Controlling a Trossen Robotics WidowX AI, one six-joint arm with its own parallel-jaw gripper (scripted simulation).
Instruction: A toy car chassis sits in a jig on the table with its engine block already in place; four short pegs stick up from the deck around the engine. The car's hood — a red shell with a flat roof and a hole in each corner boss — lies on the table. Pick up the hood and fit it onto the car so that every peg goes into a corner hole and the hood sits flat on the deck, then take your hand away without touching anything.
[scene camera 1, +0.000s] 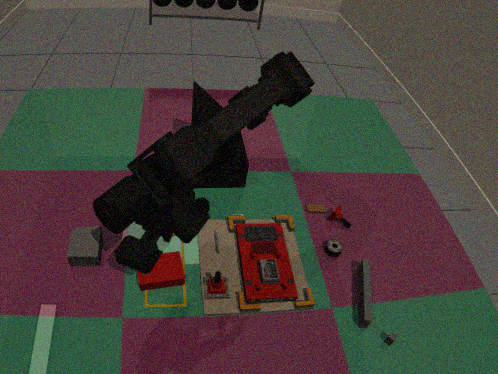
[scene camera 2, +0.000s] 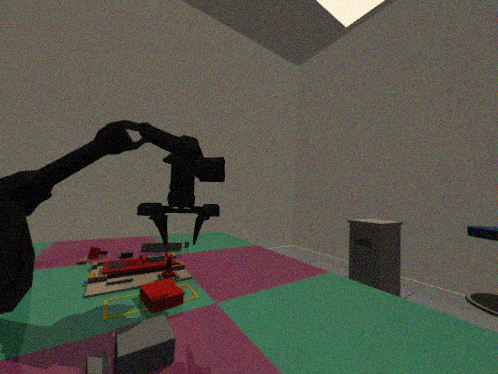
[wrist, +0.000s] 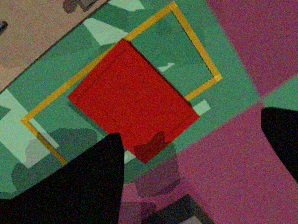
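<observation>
The gripper is visible in scene camera 1 (158, 254), scene camera 2 and the wrist view. On the gripper, (wrist: 94, 179) and (scene camera 2: 166, 229) are the same spot. A red hood is visible in the wrist view (124, 93), scene camera 1 and scene camera 2. On the red hood, (scene camera 1: 168, 271) and (scene camera 2: 164, 285) are the same spot.
</observation>
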